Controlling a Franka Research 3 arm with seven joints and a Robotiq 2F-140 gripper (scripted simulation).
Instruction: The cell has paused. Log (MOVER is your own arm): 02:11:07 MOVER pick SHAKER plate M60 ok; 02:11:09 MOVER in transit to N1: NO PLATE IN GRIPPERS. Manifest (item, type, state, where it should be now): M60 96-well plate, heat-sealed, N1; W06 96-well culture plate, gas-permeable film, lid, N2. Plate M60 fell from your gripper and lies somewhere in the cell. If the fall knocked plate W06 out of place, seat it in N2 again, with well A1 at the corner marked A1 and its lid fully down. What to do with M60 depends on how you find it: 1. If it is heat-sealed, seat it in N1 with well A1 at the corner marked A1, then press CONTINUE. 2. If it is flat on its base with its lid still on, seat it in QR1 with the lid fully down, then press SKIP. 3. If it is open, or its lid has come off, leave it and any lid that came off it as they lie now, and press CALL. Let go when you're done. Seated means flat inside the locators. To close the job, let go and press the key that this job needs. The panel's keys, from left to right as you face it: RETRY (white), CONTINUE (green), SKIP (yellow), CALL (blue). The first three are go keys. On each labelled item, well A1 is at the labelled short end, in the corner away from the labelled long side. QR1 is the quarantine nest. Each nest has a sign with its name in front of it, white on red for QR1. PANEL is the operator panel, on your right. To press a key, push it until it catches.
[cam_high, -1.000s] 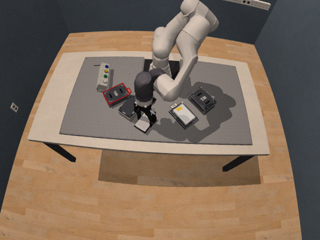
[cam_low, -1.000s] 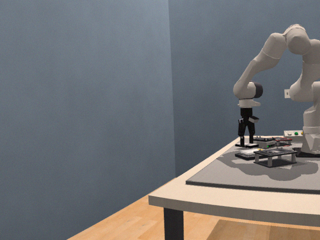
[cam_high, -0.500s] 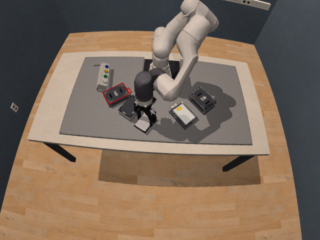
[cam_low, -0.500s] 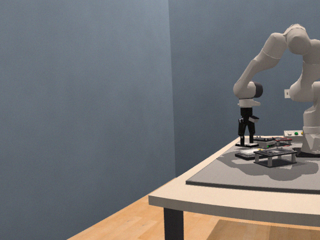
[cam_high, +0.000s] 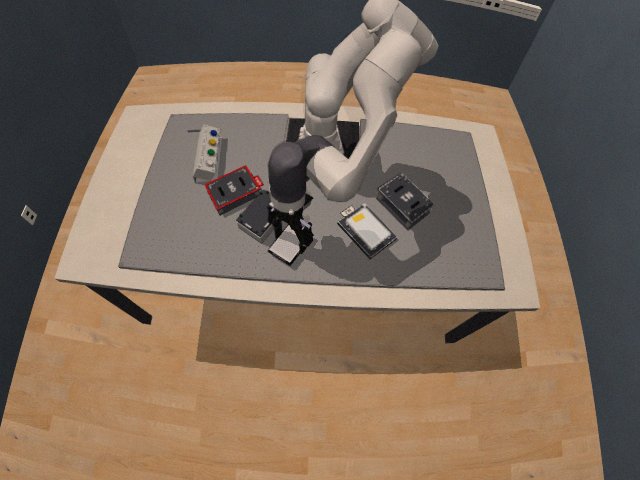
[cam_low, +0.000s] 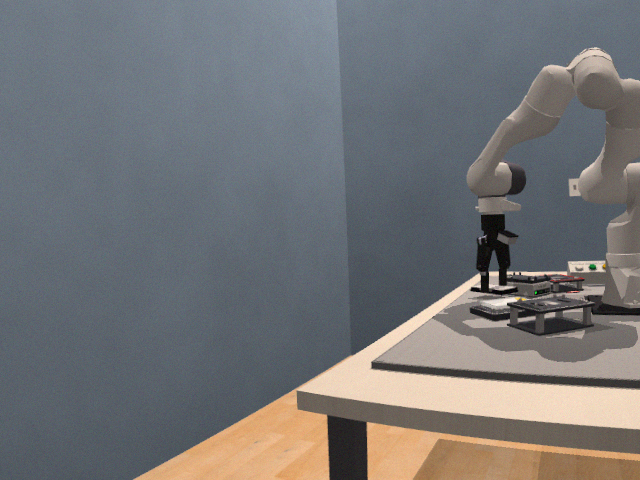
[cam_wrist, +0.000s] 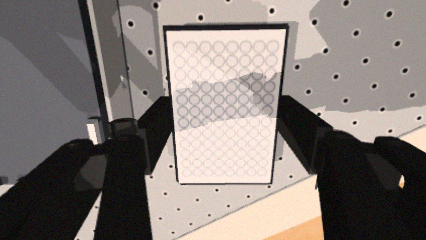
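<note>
The A1 mark lies 280 mm behind my hand and 370 mm to the left of it. Also, from my hand: plate W06: 70 mm behind, 240 mm to the left, 20 mm below; then shaker block: 60 mm behind, 110 mm to the right, 10 mm above; then plate M60: 20 mm below.
</note>
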